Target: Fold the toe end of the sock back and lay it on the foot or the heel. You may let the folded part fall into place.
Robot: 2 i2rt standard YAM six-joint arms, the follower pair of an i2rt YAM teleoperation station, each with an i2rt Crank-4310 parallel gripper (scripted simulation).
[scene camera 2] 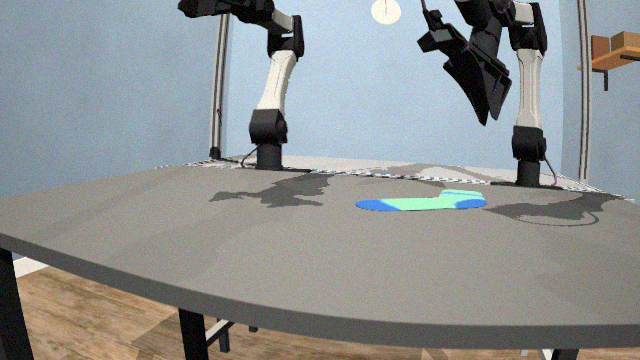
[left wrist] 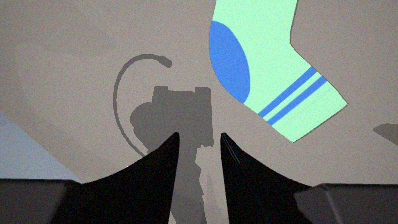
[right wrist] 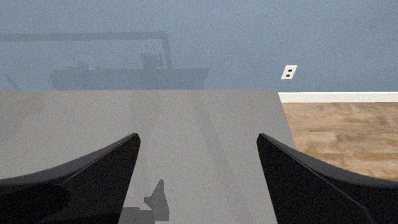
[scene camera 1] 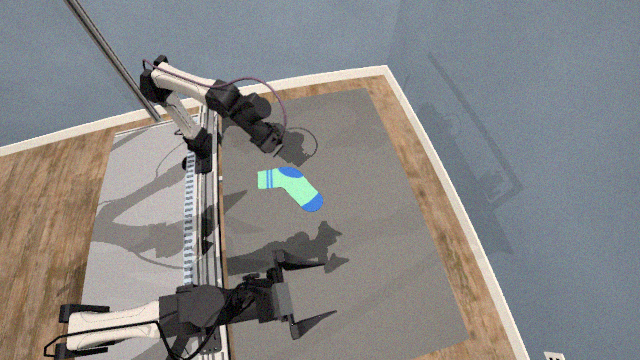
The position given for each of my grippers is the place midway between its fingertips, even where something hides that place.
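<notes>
My left gripper [scene camera 2: 488, 121]. Mint-green sock [scene camera 2: 448, 198]. My right gripper [scene camera 1: 330, 286]. Mint-green sock [scene camera 1: 292, 180]. My left gripper [left wrist: 200, 135]. Mint-green sock [left wrist: 251, 55]. My right gripper [right wrist: 198, 136].
</notes>
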